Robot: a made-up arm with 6 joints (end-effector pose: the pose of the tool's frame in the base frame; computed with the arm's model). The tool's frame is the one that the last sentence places. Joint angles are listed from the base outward.
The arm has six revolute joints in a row. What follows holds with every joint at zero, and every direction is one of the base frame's.
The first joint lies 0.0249 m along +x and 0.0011 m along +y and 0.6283 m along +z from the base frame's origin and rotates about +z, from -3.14 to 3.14 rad.
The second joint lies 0.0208 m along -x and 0.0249 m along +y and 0.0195 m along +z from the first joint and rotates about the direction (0, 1, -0.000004), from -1.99 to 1.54 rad.
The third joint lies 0.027 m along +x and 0.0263 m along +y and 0.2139 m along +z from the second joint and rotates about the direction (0, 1, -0.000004), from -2.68 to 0 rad.
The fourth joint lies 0.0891 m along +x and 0.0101 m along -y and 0.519 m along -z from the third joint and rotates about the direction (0, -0.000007, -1), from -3.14 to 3.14 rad.
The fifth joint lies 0.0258 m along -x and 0.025 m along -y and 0.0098 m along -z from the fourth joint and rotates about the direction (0, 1, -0.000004), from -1.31 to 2.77 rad.
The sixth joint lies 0.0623 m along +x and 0.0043 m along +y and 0.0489 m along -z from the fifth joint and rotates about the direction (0, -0.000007, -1), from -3.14 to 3.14 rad.
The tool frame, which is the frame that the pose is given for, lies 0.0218 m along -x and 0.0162 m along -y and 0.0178 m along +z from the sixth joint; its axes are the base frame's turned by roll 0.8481, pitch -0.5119 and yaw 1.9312 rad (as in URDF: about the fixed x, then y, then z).
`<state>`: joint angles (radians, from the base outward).
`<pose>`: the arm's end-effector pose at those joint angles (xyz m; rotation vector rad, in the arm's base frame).
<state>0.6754 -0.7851 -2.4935 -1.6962 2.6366 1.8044</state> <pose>-0.1965 -0.2336 1.3267 0.3303 -1.2397 -0.3887</pose>
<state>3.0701 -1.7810 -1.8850 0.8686 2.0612 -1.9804</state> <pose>0.5502 -0.1272 1.1390 1.3198 1.7082 0.7006</pose>
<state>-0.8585 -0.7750 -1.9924 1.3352 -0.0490 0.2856</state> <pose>0.0378 0.0197 1.3619 -1.4571 -2.0617 1.1451</pose>
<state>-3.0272 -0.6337 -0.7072 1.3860 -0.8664 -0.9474</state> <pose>-0.3467 -0.0360 0.7698 -0.4793 0.6355 -1.7016</pose>
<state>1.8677 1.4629 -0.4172 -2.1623 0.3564 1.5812</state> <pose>0.0569 -0.2607 0.2833 0.0523 -1.9038 -0.9183</pose>
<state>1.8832 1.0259 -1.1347 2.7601 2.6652 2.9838</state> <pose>-0.1861 0.3809 0.2213 0.1177 2.0080 -1.2338</pose>
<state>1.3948 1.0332 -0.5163 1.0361 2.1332 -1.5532</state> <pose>-0.0919 -0.0849 0.2292 -2.4348 -0.3933 -0.2677</pose>
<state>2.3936 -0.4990 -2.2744 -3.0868 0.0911 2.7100</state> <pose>-0.0501 0.0154 1.3925 0.2110 2.1219 -1.2038</pose>
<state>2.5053 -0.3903 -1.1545 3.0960 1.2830 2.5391</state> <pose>-0.4251 0.2867 0.9648 0.4058 2.0896 -1.1551</pose>
